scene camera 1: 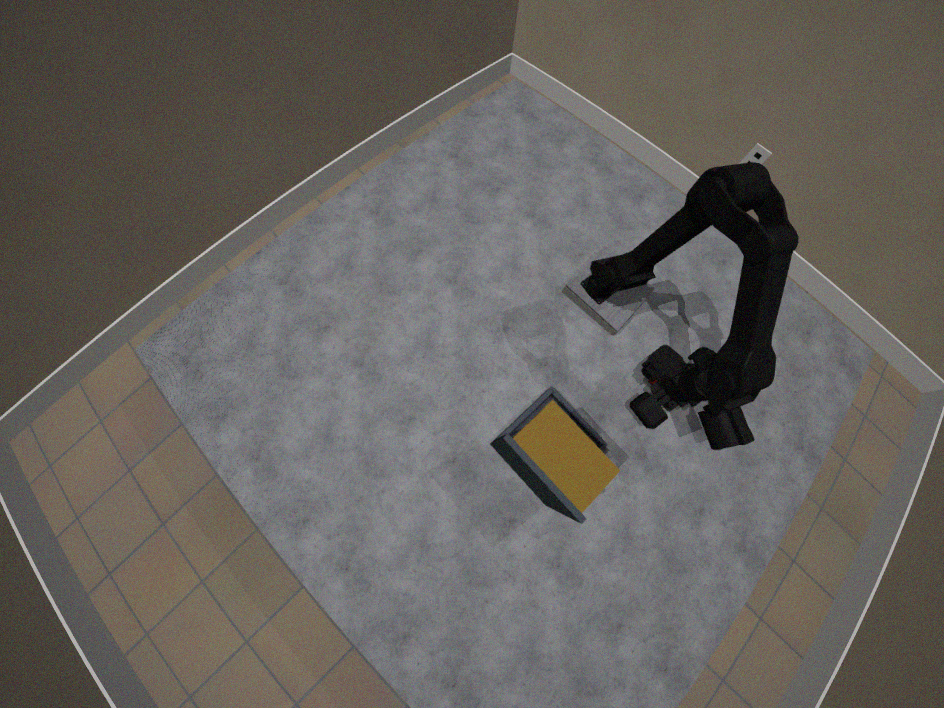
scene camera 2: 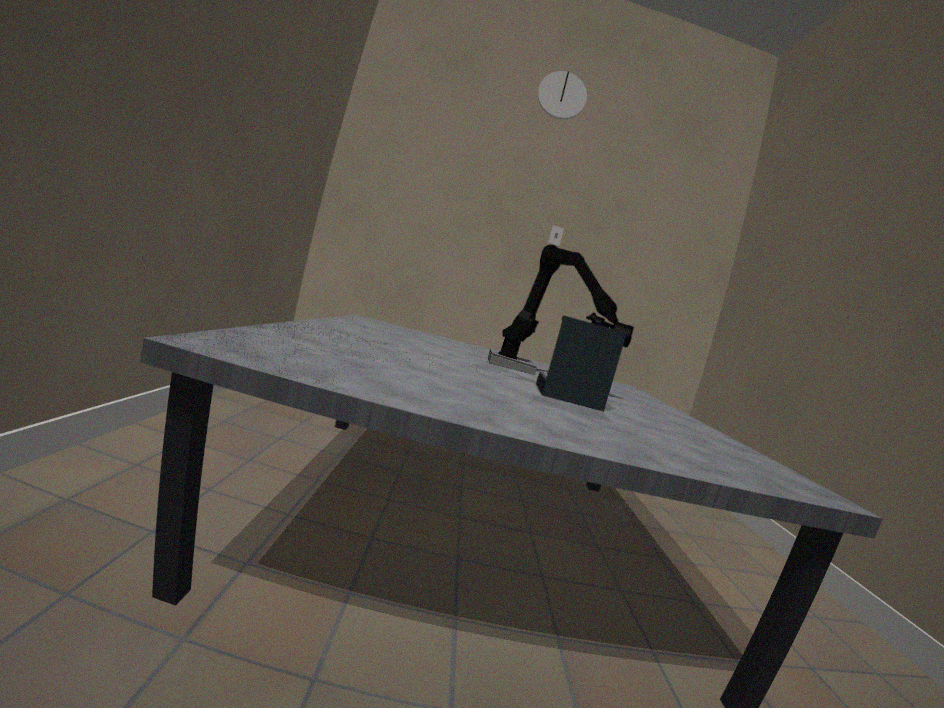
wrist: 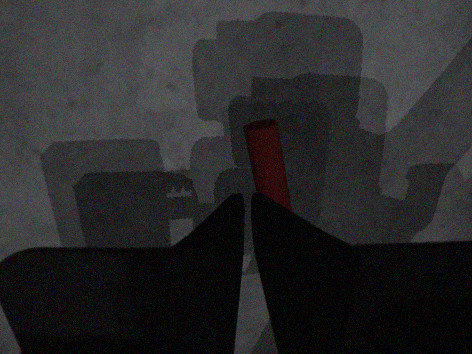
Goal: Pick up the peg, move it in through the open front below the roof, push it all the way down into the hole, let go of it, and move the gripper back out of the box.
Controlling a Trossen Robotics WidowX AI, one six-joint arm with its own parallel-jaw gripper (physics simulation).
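Where they show: gripper, fingertip midpoint: (scene camera 1: 659,390) (wrist: 246,204); arm's base at its link origin: (scene camera 1: 598,286) (scene camera 2: 507,356).
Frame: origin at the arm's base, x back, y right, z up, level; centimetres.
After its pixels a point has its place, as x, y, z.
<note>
The red peg (wrist: 269,162) @(-4.2, -24.3, -1.9) shows in the wrist view beyond my fingertips, slightly right of them. It seems to lie on its side on the table, with its near end hidden behind the right finger. My gripper (wrist: 246,204) @(-5.4, -25.6, -1.2) is shut, with a thin gap and no peg between its fingers. In scene camera 1 my gripper (scene camera 1: 657,387) @(-5.4, -25.6, -1.2) is above the table, up and to the right of the box. The box (scene camera 1: 533,476) @(-40.0, -19.4, 13.1) (scene camera 2: 583,364) @(-40.0, -19.7, 6.7) has dark blue-grey walls and a yellow roof (scene camera 1: 568,454) @(-34.6, -19.6, 16.9). The hole is hidden. In scene camera 2 the box partly covers my gripper.
The arm's base plate (scene camera 1: 613,320) @(-2.9, -7.9, -0.3) (scene camera 2: 512,362) @(-5.0, -2.2, -1.2) is on the grey table (scene camera 1: 343,304) @(-48.3, 31.8, -3.3) (scene camera 2: 419,381) @(-64.6, 13.4, -3.3), up and to the right of the box in scene camera 1. The arm arches over the table. Overlapping arm shadows surround the peg in the wrist view.
</note>
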